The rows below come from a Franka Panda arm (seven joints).
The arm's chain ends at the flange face. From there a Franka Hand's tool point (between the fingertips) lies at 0.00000 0.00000 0.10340 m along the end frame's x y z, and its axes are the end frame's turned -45 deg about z.
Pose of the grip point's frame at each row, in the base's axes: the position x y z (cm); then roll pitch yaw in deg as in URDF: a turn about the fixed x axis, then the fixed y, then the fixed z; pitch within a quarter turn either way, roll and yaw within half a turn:
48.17 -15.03 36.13 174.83 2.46 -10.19
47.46 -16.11 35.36 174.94 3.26 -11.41
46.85 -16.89 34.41 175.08 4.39 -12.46
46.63 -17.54 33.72 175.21 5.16 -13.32
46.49 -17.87 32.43 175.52 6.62 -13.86
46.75 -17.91 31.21 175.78 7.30 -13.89
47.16 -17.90 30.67 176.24 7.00 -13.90
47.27 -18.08 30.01 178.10 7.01 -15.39
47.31 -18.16 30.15 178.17 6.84 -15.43
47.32 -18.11 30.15 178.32 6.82 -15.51
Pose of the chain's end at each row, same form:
48.77 -14.19 46.42 174.60 -1.91 -54.99
48.21 -15.33 45.64 174.12 -1.26 -56.20
47.81 -16.19 44.68 173.42 -0.36 -57.25
47.73 -16.91 43.98 172.97 0.27 -58.12
47.84 -17.37 42.67 172.16 1.53 -58.71
48.20 -17.49 41.44 171.86 2.19 -58.78
48.54 -17.54 40.91 172.40 2.30 -58.82
48.58 -18.08 40.27 173.70 3.61 -60.47
48.58 -18.17 40.41 173.87 3.54 -60.51
48.58 -18.15 40.41 173.99 3.63 -60.60

